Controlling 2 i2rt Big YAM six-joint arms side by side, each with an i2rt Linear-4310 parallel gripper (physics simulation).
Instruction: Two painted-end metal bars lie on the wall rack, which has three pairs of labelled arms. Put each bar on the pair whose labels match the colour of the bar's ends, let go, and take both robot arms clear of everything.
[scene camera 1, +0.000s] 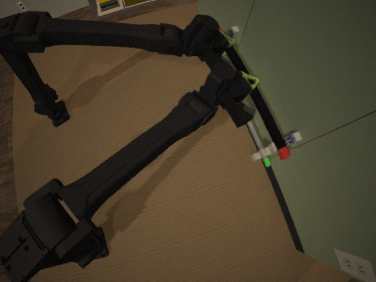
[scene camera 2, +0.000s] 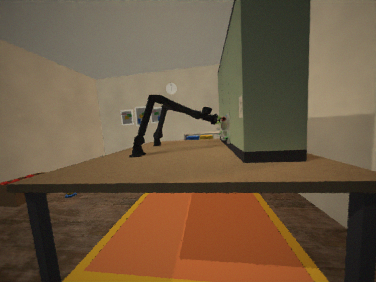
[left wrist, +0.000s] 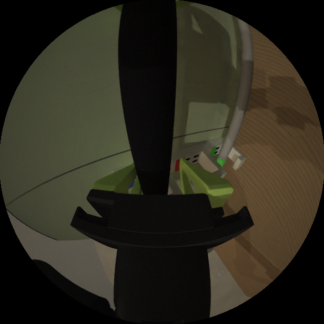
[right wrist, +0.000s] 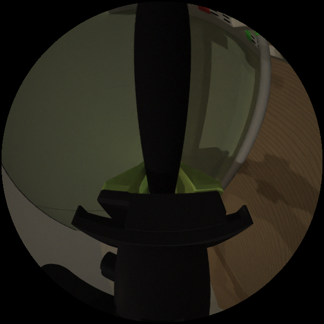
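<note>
A black bar with red ends runs along the front of the wall rack. My left gripper is shut on it near the far end, and my right gripper is shut on it nearer its middle. One red end shows near a blue label; whether the bar touches rack arms is unclear. A grey bar with a green end lies at the lowest arms, beside a green label. A red label shows nearby.
The green wall rises directly behind the rack. The wooden table extends below both arms. The two forearms and wrists are close together in scene camera 1. A shelf with blue and yellow items stands beyond the table.
</note>
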